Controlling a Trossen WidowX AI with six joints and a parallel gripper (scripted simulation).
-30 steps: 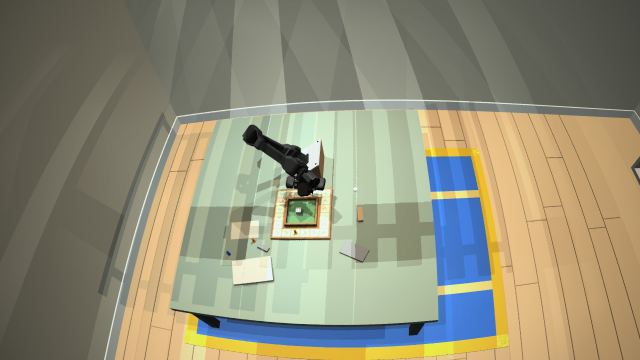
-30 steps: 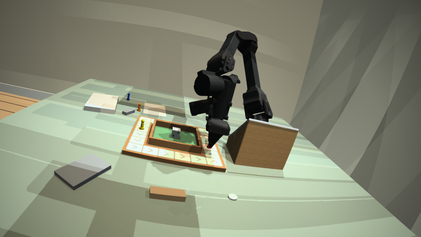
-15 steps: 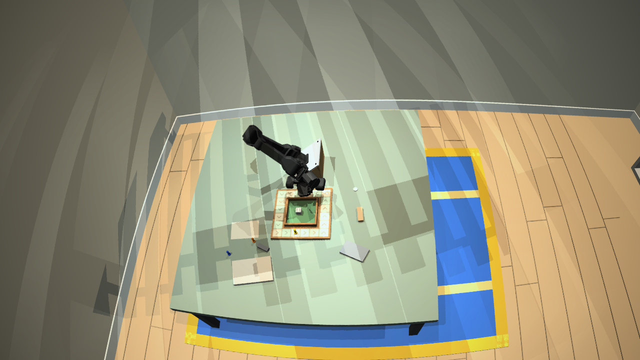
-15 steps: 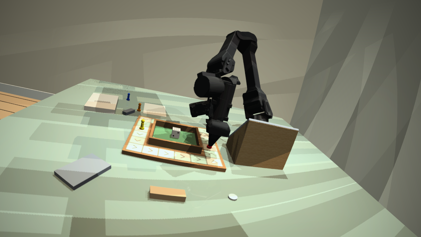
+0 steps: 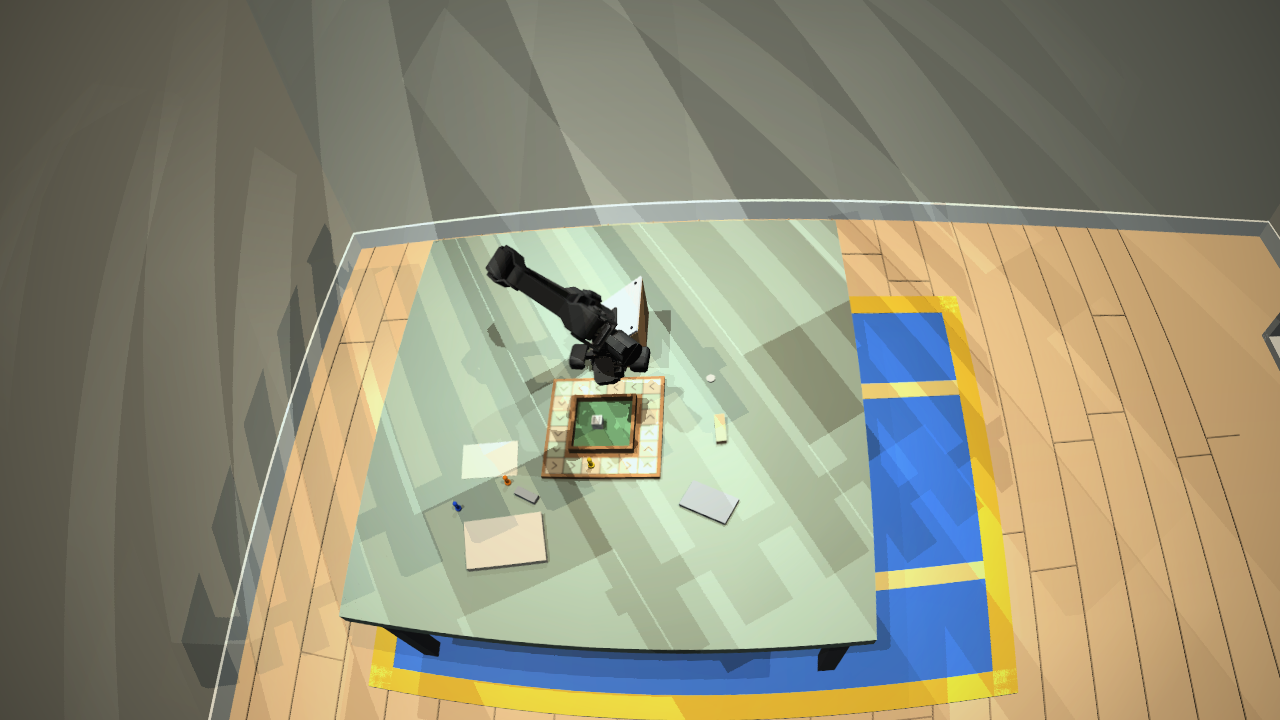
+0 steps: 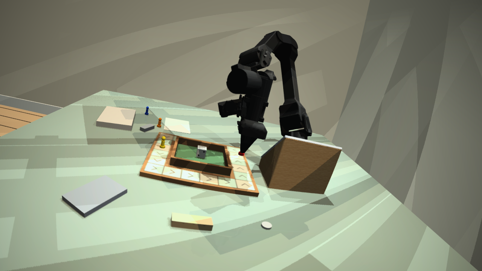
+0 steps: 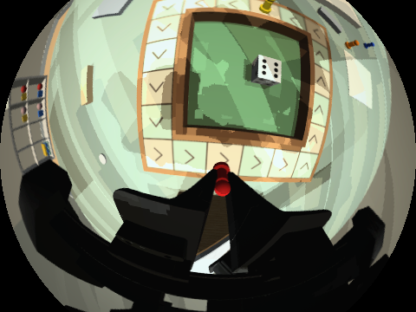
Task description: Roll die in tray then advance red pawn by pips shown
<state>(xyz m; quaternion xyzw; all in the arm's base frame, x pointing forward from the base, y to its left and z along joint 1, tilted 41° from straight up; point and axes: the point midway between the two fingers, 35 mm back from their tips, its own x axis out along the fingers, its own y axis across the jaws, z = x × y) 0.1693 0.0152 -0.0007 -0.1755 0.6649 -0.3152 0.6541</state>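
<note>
The die is 100 mm ahead of my gripper tip, 50 mm to the right of it and 40 mm below it. From my gripper tip the other things lie so: yellow pawn 210 mm ahead, 70 mm to the right, 40 mm below; green tray 100 mm ahead, 40 mm to the right, 60 mm below; red pawn 10 mm above.
</note>
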